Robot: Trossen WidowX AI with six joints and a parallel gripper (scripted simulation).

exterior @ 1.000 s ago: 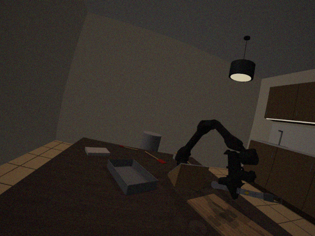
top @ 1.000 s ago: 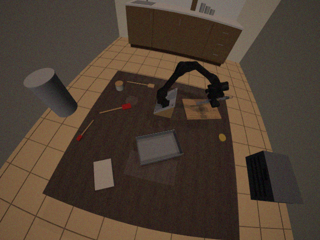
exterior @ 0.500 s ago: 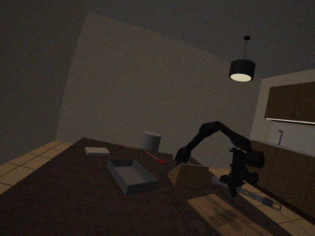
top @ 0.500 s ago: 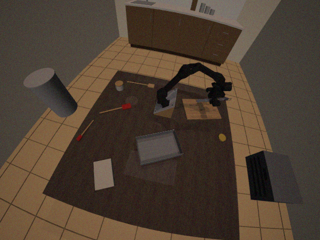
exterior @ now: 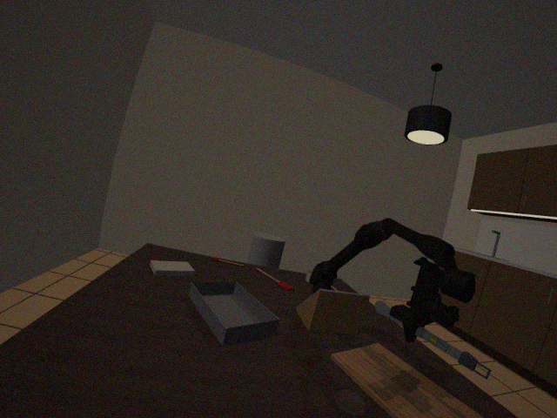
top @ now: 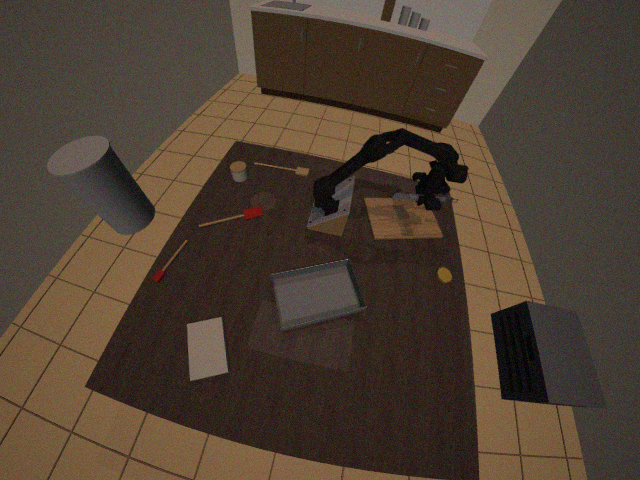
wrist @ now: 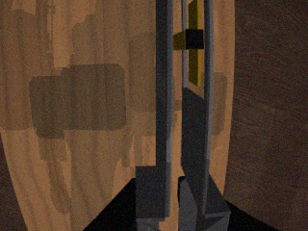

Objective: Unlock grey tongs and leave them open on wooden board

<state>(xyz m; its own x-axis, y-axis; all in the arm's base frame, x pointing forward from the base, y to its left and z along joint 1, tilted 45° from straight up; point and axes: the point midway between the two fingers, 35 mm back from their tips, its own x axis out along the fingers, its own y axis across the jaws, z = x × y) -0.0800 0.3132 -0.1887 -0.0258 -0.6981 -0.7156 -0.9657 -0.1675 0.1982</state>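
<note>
Now: the wooden board 4 cm behind my gripper tip and 15 cm below it. Also, from my gripper tip: yellow lock piece (1 cm behind, 5 cm to the left, 4 cm above); small jar (10 cm behind, 85 cm to the right, 12 cm below); grey roasting tin (43 cm ahead, 35 cm to the right, 13 cm below).
</note>
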